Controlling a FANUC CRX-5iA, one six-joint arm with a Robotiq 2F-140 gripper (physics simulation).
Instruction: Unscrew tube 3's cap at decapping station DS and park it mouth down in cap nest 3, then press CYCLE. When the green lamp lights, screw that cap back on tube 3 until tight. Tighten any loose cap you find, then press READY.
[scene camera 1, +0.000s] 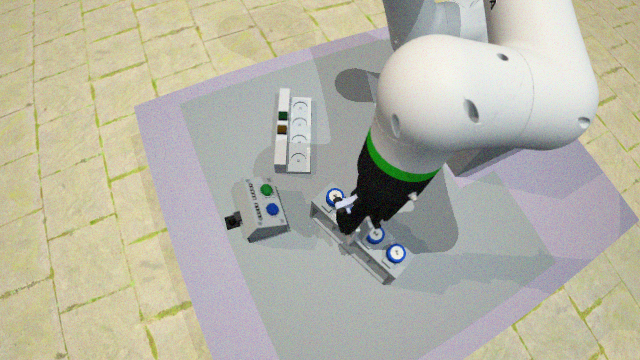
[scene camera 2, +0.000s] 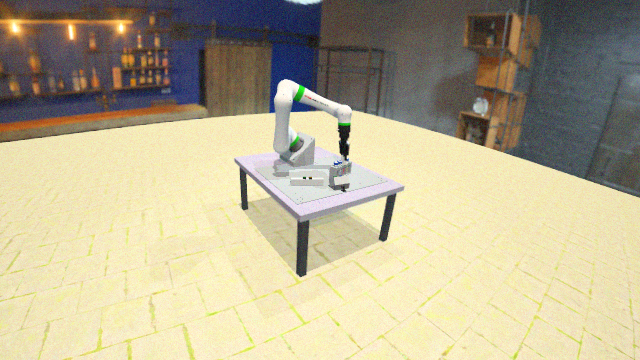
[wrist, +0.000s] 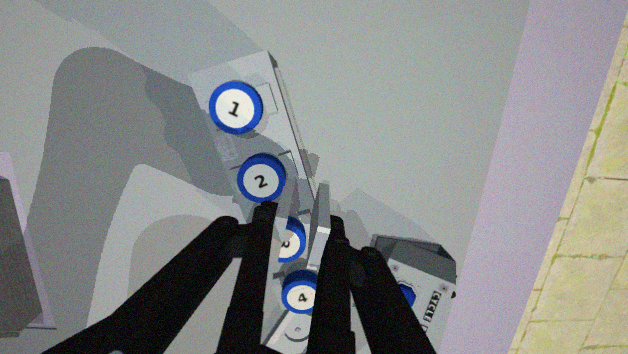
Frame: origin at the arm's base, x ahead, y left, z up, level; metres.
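Seen in the pictures: gripper, fingertip midpoint: (scene camera 1: 353, 235) (scene camera 2: 343, 164) (wrist: 303, 196); arm's base, origin of the base link: (scene camera 2: 297, 145).
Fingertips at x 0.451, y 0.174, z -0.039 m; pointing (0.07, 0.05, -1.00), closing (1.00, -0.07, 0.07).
Offsets run from my fingertips to a thing's top centre. "pt": to the spot under its first point. Level surfaces: height alone.
The decapping rack {pt dx -0.035, dy +0.087, dz -0.003 m} (scene camera 1: 388, 271) (wrist: 258, 72) holds four tubes with blue caps. In the wrist view I read cap 1 {dx -0.056, dy +0.063, dz +0.024 m} (wrist: 234, 107), cap 2 {dx -0.034, dy +0.016, dz +0.024 m} (wrist: 260, 178), cap 3 {dx -0.011, dy -0.031, dz +0.025 m} (wrist: 293, 244) and cap 4 {dx +0.011, dy -0.077, dz +0.027 m} (wrist: 301, 298). My gripper (wrist: 303, 196) (scene camera 1: 360, 232) (scene camera 2: 344, 157) stands over cap 3, tilted. Its fingers are drawn in narrower than the cap, and the left pad covers the cap's left part. Cap 3 sits on its tube below the pads, not between them. In scene camera 1 the gripper hides it. The cap nest block {pt dx -0.045, dy -0.376, dz -0.086 m} (scene camera 1: 308, 105) has all its nests empty.
A lamp strip {pt dx +0.064, dy -0.257, dz -0.052 m} (scene camera 1: 281, 147) beside the nests shows a dark green lamp {dx +0.035, dy -0.338, dz -0.044 m} (scene camera 1: 282, 115) and an amber lamp {dx +0.049, dy -0.300, dz -0.044 m} (scene camera 1: 281, 129). The button box {dx +0.152, dy -0.135, dz -0.013 m} (scene camera 1: 257, 223) (wrist: 421, 264) carries the green READY button {dx +0.129, dy -0.157, dz -0.022 m} (scene camera 1: 266, 189) and the blue CYCLE button {dx +0.130, dy -0.112, dz -0.022 m} (scene camera 1: 271, 208). All stands on a grey mat {dz -0.097 m} (scene camera 1: 313, 304).
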